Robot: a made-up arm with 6 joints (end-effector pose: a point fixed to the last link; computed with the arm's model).
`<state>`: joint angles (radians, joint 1 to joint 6).
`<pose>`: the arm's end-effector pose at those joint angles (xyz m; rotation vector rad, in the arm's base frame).
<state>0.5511 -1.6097 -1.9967 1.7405 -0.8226 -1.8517</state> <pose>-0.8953 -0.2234 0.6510 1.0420 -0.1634 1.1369</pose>
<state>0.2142 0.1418 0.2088 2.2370 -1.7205 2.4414</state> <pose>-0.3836 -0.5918 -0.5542 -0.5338 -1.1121 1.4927</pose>
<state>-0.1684 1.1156 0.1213 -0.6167 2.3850 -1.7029</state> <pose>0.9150 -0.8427 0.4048 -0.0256 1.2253 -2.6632</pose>
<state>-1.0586 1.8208 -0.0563 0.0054 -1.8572 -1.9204</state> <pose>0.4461 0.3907 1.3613 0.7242 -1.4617 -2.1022</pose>
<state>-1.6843 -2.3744 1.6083 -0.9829 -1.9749 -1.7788</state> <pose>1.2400 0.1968 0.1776 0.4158 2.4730 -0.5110</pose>
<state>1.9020 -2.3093 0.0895 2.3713 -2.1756 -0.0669</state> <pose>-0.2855 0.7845 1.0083 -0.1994 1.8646 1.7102</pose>
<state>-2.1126 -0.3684 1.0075 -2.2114 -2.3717 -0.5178</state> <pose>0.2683 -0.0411 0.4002 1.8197 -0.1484 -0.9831</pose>
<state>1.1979 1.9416 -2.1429 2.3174 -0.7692 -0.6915</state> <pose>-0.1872 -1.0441 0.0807 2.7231 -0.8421 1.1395</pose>
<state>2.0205 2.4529 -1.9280 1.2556 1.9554 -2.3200</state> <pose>-0.3850 0.1338 0.8409 -0.4336 -0.1717 -0.2457</pose>
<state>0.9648 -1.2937 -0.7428 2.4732 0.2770 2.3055</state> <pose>-0.4434 0.3473 0.5669 0.4343 -0.3956 -1.0080</pose>
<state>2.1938 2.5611 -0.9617 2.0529 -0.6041 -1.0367</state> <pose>-0.3656 -0.5794 0.5440 2.3485 -0.4621 1.7284</pose>
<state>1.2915 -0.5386 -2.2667 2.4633 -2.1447 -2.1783</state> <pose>-0.6602 -0.3275 -0.4801 -1.2923 -1.0978 1.8704</pose>
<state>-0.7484 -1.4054 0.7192 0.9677 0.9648 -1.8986</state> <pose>-0.0607 -0.4043 0.3077 0.0861 0.2190 0.0179</pose>
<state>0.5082 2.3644 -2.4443 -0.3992 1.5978 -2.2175</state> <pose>0.5678 -0.3663 0.8609 0.3256 1.0851 2.1131</pose>
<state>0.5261 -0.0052 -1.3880 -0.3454 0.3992 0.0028</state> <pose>-0.2851 -0.0373 0.0022 0.0879 -0.3547 1.2470</pose>
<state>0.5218 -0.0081 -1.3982 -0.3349 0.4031 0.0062</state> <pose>-0.2872 -0.0391 0.0045 0.0880 -0.3399 1.2656</pose>
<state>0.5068 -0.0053 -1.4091 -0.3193 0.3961 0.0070</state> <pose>-0.2874 -0.0399 0.0064 0.0864 -0.3235 1.2860</pose>
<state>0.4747 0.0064 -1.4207 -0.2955 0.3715 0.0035</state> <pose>-0.2847 -0.0389 0.0073 0.0816 -0.3048 1.3082</pose>
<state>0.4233 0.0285 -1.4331 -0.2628 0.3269 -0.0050</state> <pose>-0.2794 -0.0352 0.0062 0.0711 -0.2854 1.3319</pose>
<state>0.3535 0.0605 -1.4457 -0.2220 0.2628 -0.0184</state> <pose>-0.2723 -0.0280 0.0016 0.0533 -0.2686 1.3550</pose>
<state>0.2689 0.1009 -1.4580 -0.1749 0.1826 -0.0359</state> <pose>-0.2647 -0.0167 -0.0078 0.0270 -0.2590 1.3758</pose>
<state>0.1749 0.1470 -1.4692 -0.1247 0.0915 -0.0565</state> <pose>-0.2578 -0.0018 -0.0227 -0.0059 -0.2616 1.3922</pose>
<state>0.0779 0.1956 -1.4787 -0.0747 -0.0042 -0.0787</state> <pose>-0.2521 0.0159 -0.0426 -0.0416 -0.2788 1.4031</pose>
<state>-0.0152 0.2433 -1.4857 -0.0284 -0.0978 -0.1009</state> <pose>-0.2476 0.0353 -0.0657 -0.0750 -0.3096 1.4077</pose>
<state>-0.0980 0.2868 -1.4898 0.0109 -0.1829 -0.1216</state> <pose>-0.2437 0.0547 -0.0888 -0.1015 -0.3497 1.4062</pose>
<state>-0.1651 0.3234 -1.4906 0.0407 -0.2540 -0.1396</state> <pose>-0.2400 0.0729 -0.1088 -0.1184 -0.3924 1.3994</pose>
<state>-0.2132 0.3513 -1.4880 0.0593 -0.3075 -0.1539</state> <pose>-0.2361 0.0885 -0.1233 -0.1254 -0.4310 1.3884</pose>
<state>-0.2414 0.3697 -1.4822 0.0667 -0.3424 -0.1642</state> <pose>-0.2321 0.1007 -0.1312 -0.1238 -0.4609 1.3745</pose>
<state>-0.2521 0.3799 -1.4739 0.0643 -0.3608 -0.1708</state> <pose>-0.2278 0.1094 -0.1333 -0.1163 -0.4816 1.3586</pose>
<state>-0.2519 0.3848 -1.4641 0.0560 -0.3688 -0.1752</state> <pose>-0.2233 0.1154 -0.1317 -0.1055 -0.4962 1.3418</pose>
